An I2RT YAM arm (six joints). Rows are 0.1 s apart.
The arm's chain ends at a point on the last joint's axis. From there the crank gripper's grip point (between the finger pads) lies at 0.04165 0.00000 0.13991 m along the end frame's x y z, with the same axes.
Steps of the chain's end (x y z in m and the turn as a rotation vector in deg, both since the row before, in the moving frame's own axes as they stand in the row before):
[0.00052, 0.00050, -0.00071, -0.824, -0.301, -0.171]
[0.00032, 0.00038, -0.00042, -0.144, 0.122, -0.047]
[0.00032, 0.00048, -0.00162, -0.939, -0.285, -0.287]
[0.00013, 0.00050, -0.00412, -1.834, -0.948, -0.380]
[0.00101, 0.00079, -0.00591, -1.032, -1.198, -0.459]
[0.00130, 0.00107, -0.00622, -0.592, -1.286, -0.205]
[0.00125, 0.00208, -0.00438, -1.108, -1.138, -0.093]
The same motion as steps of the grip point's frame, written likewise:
[-0.00021, 0.00239, -0.00051, -0.824, -0.301, -0.171]
[0.00062, 0.00070, -0.00051, -0.144, 0.122, -0.047]
[-0.00037, 0.00257, -0.00143, -0.939, -0.285, -0.287]
[-0.00218, 0.00472, -0.00352, -1.834, -0.948, -0.380]
[-0.00192, 0.00300, -0.00509, -1.032, -1.198, -0.459]
[-0.00185, 0.00238, -0.00533, -0.592, -1.286, -0.205]
[-0.00153, 0.00473, -0.00361, -1.108, -1.138, -0.093]

